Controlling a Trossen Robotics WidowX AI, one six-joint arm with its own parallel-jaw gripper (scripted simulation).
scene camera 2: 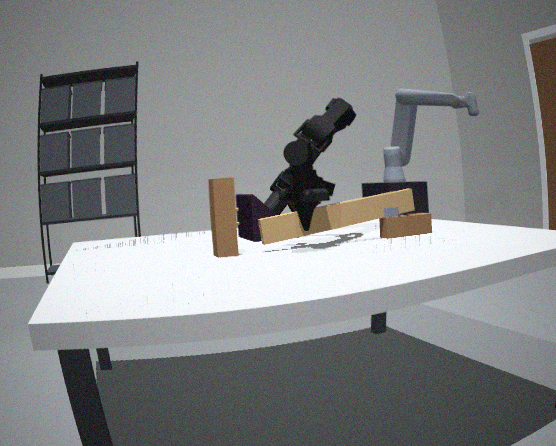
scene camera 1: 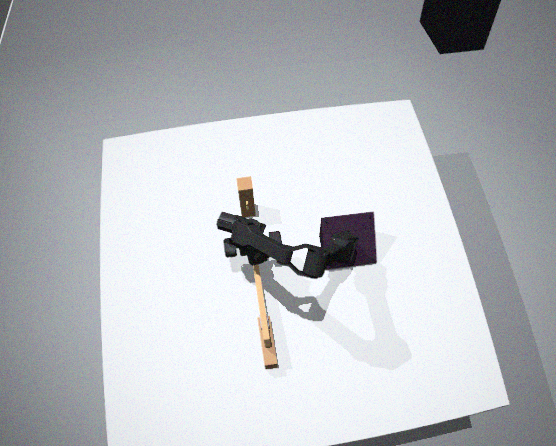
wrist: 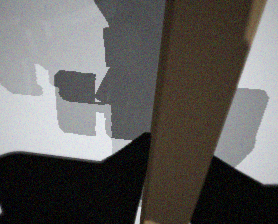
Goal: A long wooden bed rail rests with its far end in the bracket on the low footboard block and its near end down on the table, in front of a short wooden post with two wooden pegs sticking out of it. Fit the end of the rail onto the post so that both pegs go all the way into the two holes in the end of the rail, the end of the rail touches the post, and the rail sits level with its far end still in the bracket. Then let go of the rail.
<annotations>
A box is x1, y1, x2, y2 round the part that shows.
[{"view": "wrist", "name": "my gripper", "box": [0, 132, 277, 223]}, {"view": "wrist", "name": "wooden bed rail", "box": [140, 0, 266, 223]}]
</annotations>
